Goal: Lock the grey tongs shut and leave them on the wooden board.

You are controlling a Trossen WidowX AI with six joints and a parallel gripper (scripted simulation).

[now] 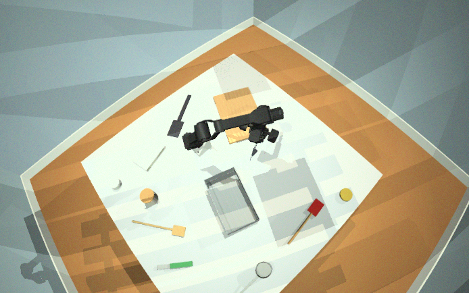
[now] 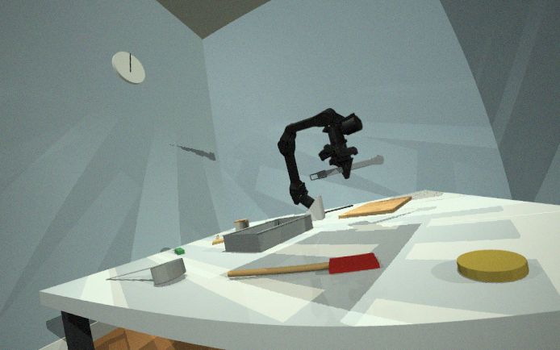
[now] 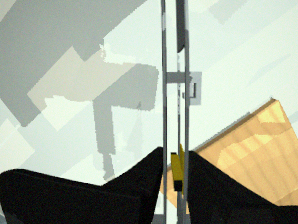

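Right now my gripper tip is 260 mm past the wooden board, 70 mm to the right of it and 160 mm above it. From my gripper tip the other things lie so: roasting tin 140 mm ahead, 280 mm to the right, 140 mm below; then red spatula 460 mm ahead, 20 mm to the right, 160 mm below; then yellow mark 10 mm ahead, 10 mm to the right, 40 mm above.
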